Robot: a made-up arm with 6 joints. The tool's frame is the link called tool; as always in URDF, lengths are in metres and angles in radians. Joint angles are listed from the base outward. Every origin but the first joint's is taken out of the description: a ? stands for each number. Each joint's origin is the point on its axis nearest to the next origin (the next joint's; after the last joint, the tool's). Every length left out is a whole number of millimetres.
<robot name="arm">
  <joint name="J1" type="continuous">
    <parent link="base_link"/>
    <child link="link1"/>
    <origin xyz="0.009 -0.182 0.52" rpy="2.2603 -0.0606 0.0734"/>
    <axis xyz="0 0 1"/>
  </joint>
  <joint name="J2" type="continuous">
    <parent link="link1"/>
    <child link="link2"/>
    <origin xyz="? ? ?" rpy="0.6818 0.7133 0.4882"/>
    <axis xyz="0 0 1"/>
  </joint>
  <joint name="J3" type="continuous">
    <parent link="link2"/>
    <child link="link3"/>
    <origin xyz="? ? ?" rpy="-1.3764 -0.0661 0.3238"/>
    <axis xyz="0 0 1"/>
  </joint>
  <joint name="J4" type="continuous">
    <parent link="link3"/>
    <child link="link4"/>
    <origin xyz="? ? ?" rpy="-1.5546 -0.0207 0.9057"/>
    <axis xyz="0 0 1"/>
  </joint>
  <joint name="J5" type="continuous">
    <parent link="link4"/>
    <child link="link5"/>
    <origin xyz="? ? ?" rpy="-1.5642 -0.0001 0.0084"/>
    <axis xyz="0 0 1"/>
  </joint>
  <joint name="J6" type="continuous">
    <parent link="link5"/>
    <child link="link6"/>
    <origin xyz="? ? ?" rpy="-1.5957 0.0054 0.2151"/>
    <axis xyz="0 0 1"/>
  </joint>
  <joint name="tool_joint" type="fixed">
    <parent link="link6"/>
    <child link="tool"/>
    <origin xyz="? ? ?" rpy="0.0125 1.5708 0"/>
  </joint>
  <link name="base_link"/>
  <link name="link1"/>
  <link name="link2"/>
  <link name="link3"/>
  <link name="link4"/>
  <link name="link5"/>
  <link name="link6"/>
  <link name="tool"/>
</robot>
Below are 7 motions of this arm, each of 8 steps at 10 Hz.
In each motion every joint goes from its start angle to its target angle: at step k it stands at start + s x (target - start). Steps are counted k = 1, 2, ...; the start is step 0. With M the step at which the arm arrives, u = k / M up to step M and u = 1 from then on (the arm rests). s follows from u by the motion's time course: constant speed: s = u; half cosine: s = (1 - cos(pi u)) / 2; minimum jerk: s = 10 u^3 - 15 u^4 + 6 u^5.
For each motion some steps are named. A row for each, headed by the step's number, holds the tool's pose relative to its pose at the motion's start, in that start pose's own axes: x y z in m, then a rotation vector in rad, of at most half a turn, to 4 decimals.
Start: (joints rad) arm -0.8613 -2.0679 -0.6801 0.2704 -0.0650 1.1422
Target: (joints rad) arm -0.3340 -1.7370 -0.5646 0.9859 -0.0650 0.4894
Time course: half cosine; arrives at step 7
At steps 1, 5, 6, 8:
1: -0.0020 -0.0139 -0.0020 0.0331 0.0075 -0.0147
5: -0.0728 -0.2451 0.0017 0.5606 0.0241 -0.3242
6: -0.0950 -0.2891 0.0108 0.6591 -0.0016 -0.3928
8: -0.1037 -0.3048 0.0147 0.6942 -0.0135 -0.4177

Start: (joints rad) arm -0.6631 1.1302 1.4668 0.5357 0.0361 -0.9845
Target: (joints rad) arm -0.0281 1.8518 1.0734 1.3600 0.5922 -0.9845
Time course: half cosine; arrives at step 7
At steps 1, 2, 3, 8:
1: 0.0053 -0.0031 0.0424 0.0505 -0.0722 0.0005
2: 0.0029 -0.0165 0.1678 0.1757 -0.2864 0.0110
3: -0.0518 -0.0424 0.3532 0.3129 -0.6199 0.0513
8: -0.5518 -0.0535 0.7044 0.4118 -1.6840 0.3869

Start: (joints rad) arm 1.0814 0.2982 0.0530 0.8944 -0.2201 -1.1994
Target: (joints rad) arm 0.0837 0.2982 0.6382 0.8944 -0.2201 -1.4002
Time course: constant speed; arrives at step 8
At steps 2, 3, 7, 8:
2: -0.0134 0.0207 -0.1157 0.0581 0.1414 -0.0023
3: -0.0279 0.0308 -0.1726 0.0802 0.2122 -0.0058
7: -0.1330 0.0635 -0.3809 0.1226 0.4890 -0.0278
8: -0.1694 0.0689 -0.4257 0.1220 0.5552 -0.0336

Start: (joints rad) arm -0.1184 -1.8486 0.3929 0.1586 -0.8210 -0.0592
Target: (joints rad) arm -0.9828 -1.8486 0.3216 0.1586 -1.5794 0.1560
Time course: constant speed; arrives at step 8
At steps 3, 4, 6, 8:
3: -0.0137 0.0766 -0.1675 -0.3150 0.4563 0.1191
4: -0.0345 0.0881 -0.2166 -0.4272 0.6053 0.1552
6: -0.0924 0.0921 -0.2952 -0.6609 0.8988 0.2209
8: -0.1611 0.0765 -0.3407 -0.9053 1.1867 0.2762

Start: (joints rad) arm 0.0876 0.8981 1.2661 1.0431 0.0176 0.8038
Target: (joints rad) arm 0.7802 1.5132 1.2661 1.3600 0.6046 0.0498
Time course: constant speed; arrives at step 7
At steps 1, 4, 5, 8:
1: -0.0016 -0.1211 -0.0344 0.1559 0.0103 -0.2195
4: -0.1625 -0.4654 -0.1107 0.4798 -0.1532 -0.9061
5: -0.2635 -0.5548 -0.1165 0.5285 -0.2744 -1.1271
8: -0.5114 -0.6636 -0.0859 0.5154 -0.6115 -1.5178

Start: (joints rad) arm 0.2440 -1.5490 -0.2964 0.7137 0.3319 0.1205
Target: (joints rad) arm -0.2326 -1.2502 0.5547 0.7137 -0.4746 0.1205
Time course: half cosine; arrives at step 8
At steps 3, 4, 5, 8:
3: -0.1251 -0.0586 -0.2834 -0.1216 0.5570 -0.0491
4: -0.2569 -0.1072 -0.4040 -0.1983 0.8946 -0.0925
5: -0.4101 -0.1599 -0.4706 -0.2771 1.2239 -0.1505
8: -0.6566 -0.2390 -0.4618 -0.4082 1.7313 -0.2867

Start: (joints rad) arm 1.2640 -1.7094 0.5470 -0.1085 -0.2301 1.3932
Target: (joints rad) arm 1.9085 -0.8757 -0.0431 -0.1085 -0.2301 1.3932
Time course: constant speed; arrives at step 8
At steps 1, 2, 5, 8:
1: -0.0383 -0.0533 -0.1053 0.0170 0.1580 -0.0954
2: -0.0971 -0.0984 -0.2047 0.0265 0.3176 -0.1849
5: -0.3686 -0.1802 -0.4321 0.0094 0.8037 -0.4061
8: -0.7038 -0.1917 -0.5088 -0.0752 1.2920 -0.5294

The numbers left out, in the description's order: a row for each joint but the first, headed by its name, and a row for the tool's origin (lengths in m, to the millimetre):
J2: -0.138 -0.003 0
J3: 0.011 -0.103 0
J4: -0.196 0.141 0
J5: 0.104 -0.031 0
J6: 0.018 -0.391 0
tool: -0.044 -0.006 0

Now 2 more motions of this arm.
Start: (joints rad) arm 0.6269 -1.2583 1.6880 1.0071 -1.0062 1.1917
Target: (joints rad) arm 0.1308 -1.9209 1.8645 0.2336 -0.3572 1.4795
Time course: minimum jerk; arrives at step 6
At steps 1, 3, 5, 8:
1: 0.0023 -0.0092 -0.0047 -0.0553 0.0352 -0.0294
3: 0.0047 -0.1245 0.0011 -0.8620 0.4407 -0.3244
5: 0.0438 -0.1462 0.0842 -1.7839 0.7199 -0.3697
8: 0.0505 -0.1425 0.0888 -1.8570 0.7341 -0.3587

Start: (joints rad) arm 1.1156 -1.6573 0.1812 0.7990 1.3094 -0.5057
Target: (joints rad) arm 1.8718 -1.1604 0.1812 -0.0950 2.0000 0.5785
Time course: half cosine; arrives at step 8
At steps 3, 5, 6, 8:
3: 0.0447 0.1991 0.1810 -0.5392 -0.3295 0.4620
5: -0.0583 0.4089 0.2926 -1.1728 -0.8187 0.9244
6: -0.1279 0.4612 0.3002 -1.4093 -1.0358 1.0978
8: -0.1929 0.4852 0.2933 -1.5987 -1.2295 1.2493

